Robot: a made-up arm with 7 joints. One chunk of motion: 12 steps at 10 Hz.
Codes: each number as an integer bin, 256 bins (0 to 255) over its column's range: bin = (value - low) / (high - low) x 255, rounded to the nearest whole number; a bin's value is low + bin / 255 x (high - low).
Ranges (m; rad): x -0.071..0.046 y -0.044..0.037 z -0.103..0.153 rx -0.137..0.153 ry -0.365..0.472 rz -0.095..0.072
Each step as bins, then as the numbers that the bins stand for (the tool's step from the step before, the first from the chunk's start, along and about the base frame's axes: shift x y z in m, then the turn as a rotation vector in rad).
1 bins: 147 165 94 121 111 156
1 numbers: -0.00355 0.00841 -0.00863 0.00061 -0.00066 0.00716
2 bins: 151 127 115 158 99 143
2 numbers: -0.00172 -0.00366 0.01245 0.04269 -0.04005 -0.00135
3 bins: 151 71 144 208 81 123
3 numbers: -0.00172 -0.02145 0.04156 0.09955 -0.09913 -0.01445
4 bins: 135 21 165 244 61 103
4 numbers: -0.00906 -0.03733 0.06265 0.14049 -0.16478 -0.02755
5 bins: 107 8 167 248 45 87
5 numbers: -0.02191 -0.04146 0.06465 0.14504 -0.21729 -0.03802
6 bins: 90 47 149 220 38 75
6 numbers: -0.02971 -0.02907 0.04658 0.11320 -0.24027 -0.04588
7 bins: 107 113 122 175 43 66
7 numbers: -0.02191 -0.00811 0.01948 0.06202 -0.22386 -0.05178
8 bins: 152 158 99 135 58 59
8 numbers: -0.00126 0.00619 -0.00361 0.01653 -0.17462 -0.05636
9 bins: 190 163 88 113 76 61
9 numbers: 0.01618 0.00778 -0.01465 -0.00849 -0.11554 -0.05505
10 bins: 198 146 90 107 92 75
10 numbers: 0.01985 0.00238 -0.01265 -0.01531 -0.06302 -0.04588
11 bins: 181 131 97 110 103 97
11 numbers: 0.01205 -0.00239 -0.00562 -0.01190 -0.02692 -0.03147
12 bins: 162 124 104 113 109 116
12 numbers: 0.00333 -0.00461 0.00141 -0.00849 -0.00722 -0.01903
